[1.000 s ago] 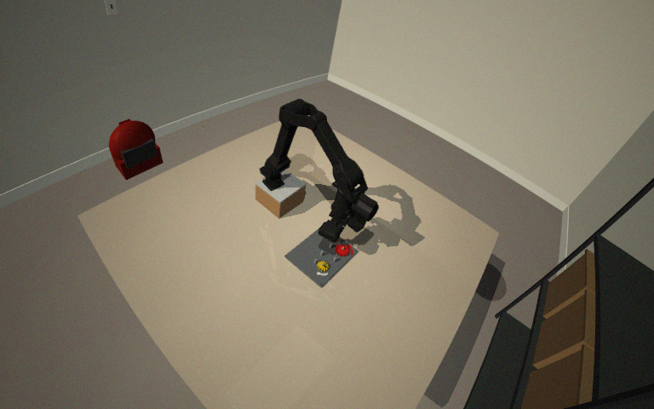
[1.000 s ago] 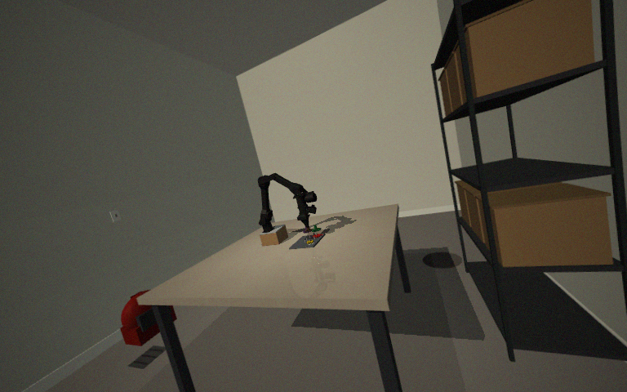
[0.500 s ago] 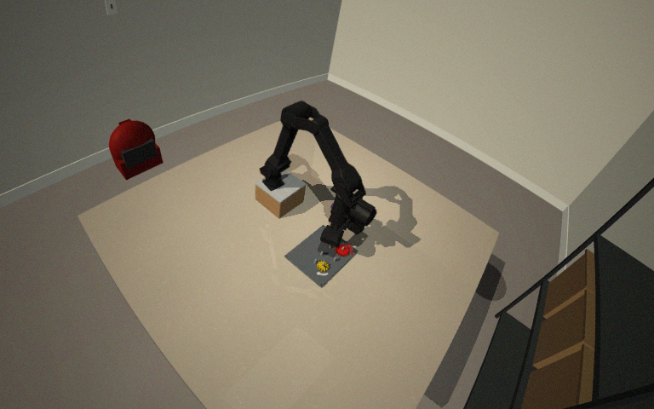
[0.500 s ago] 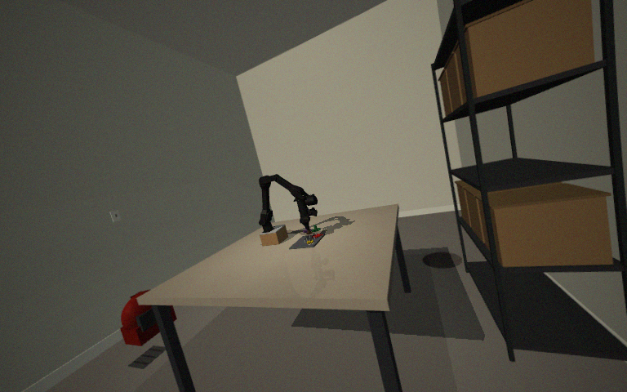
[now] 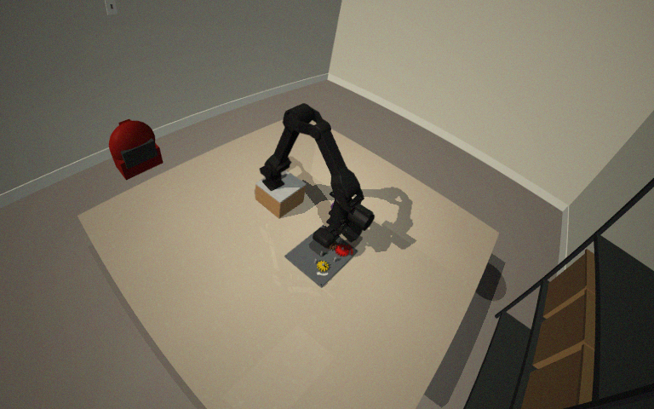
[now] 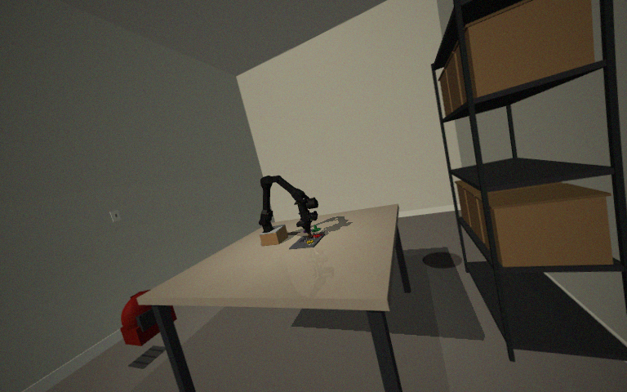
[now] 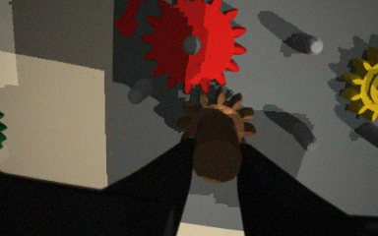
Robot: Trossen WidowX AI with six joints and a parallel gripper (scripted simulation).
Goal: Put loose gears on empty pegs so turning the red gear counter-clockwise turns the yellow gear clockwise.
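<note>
Right now the green gear is 6 cm behind my gripper tip, 18 cm to the left of it and 3 cm below it. Also, from my gripper tip: yellow gear 5 cm ahead, 8 cm to the right, 3 cm below; then red arrow 5 cm ahead, 5 cm to the left, 4 cm below; then brown gear 1 cm below.
</note>
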